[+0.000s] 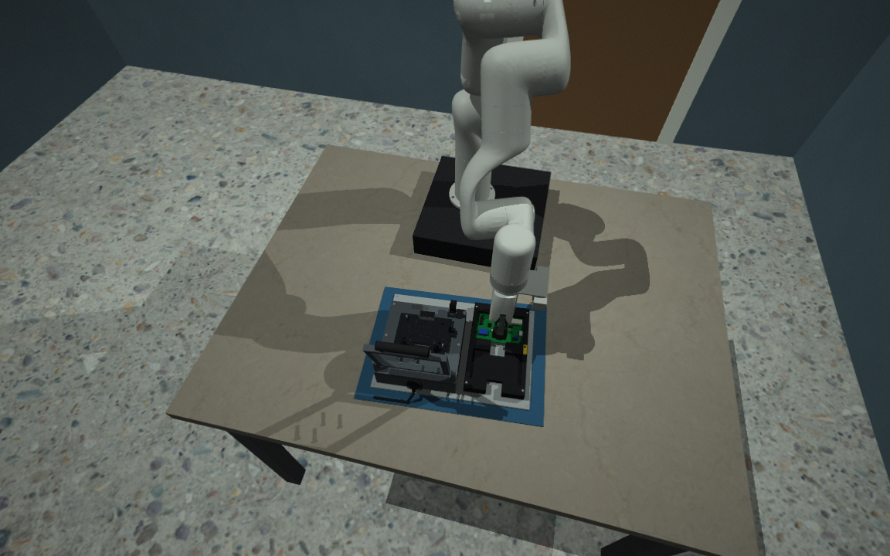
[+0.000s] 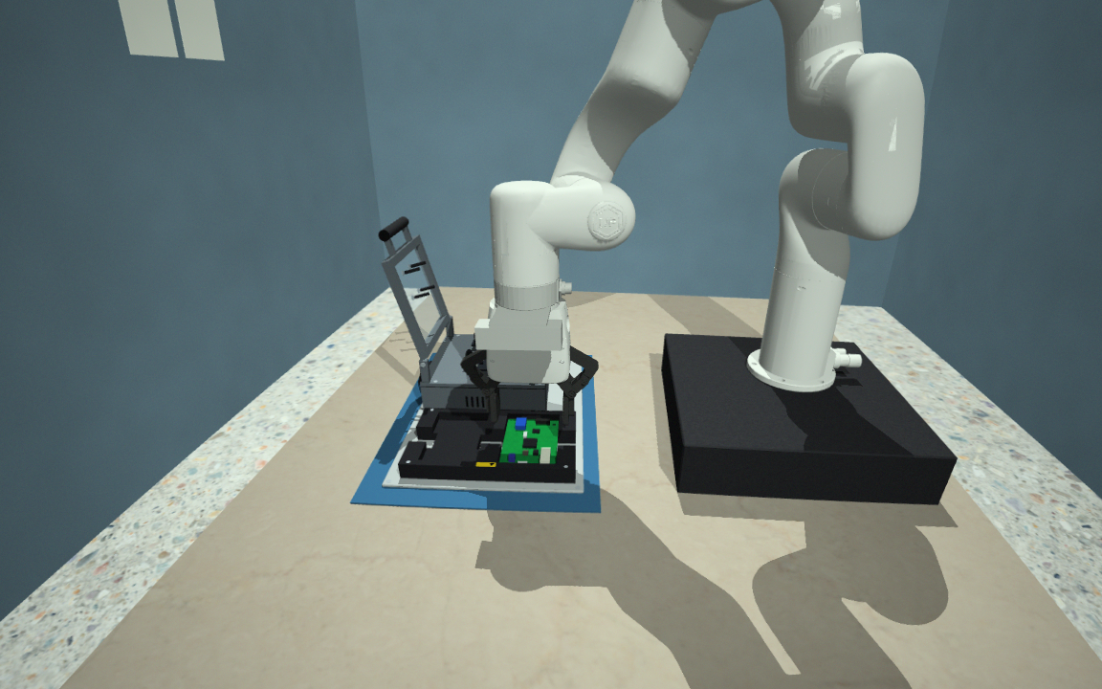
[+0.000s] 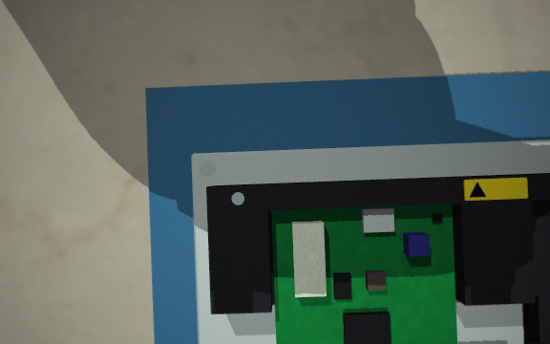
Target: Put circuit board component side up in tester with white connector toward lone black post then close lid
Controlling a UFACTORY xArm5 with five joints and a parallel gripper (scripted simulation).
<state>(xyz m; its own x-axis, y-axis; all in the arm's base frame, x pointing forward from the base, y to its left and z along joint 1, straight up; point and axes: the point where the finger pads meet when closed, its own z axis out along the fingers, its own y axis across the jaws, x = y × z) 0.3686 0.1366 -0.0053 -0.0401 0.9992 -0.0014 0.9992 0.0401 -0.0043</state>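
Right now my hand is 50 mm above the green circuit board. Round my hand: framed lid: 200 mm ahead, 160 mm to the right, 120 mm above; grey tester: 100 mm ahead, 120 mm to the right, 50 mm above; black nest: 80 mm ahead, 160 mm to the right, 10 mm above.
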